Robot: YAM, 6 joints.
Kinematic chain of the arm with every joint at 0, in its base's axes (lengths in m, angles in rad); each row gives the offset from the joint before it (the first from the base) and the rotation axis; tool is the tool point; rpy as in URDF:
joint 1: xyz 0 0 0.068 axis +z
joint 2: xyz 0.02 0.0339 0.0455 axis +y
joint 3: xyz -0.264 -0.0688 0 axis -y
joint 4: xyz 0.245 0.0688 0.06 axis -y
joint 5: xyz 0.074 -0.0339 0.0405 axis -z
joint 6: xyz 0.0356 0 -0.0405 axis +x
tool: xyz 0 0 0 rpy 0 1.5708 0
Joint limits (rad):
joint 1: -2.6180..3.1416
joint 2: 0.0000..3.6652
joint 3: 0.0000..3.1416
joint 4: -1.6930..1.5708
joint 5: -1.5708..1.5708
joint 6: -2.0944..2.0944
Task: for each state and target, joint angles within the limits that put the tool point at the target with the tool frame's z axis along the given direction. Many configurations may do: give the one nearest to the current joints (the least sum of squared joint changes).
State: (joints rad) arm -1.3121 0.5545 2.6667 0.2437 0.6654 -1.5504
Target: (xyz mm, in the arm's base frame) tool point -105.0 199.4 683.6 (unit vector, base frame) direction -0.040 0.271 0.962
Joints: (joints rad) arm -1.0711 1.0174 2.6638 0.1855 -0.0949 -1.5504
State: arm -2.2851 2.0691 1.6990 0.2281 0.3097 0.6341
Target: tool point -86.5 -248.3 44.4 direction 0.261 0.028 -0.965
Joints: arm -1.9376 1.9855 0.8104 -0.5192 -0.2358 0.6341
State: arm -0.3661 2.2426 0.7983 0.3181 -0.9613 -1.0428
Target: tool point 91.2 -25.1 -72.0 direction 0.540 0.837 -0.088
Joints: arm -0.6516 2.7937 0.4483 0.0479 -1.4528 -1.0428
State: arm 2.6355 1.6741 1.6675 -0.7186 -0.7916 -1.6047
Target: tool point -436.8 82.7 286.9 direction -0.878 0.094 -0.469
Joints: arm 2.9484 1.8676 1.5179 -0.1402 -0.0764 -1.6047
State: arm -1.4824 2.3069 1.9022 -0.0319 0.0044 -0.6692
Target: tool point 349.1 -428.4 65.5 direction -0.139 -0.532 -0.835
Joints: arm -0.8578 2.7788 2.3689 -0.8038 0.4704 -0.6692
